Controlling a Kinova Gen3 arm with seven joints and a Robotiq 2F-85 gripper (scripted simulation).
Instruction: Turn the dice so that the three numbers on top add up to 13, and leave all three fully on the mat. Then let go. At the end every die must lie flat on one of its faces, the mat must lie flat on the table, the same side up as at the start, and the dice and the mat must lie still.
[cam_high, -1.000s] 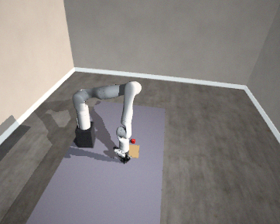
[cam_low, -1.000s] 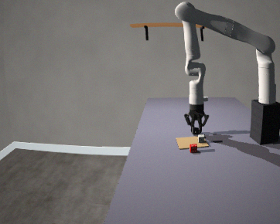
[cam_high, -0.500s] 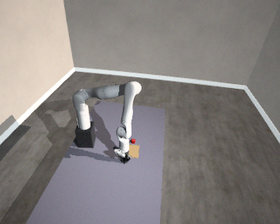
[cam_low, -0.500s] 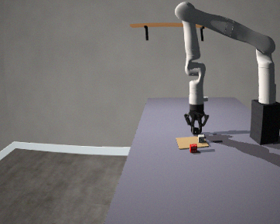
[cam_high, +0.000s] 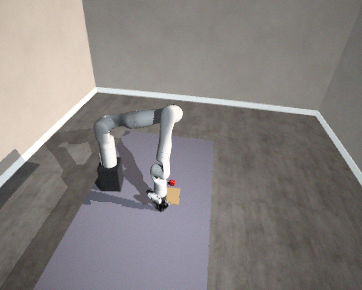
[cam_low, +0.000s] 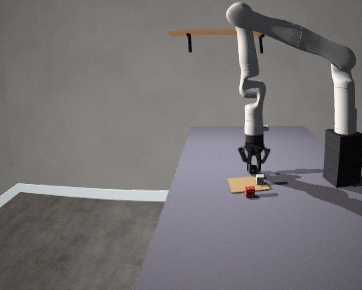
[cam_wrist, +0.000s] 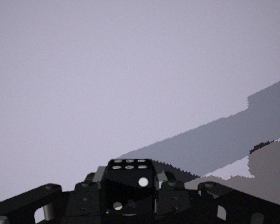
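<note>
Right now the white die is 2 cm behind my hand and 12 cm to the left of it. Also, from my hand: black die: right at my hand; tan mat: 3 cm ahead, 12 cm to the left, 2 cm below; red die: 3 cm ahead, 23 cm to the left, 1 cm below.
</note>
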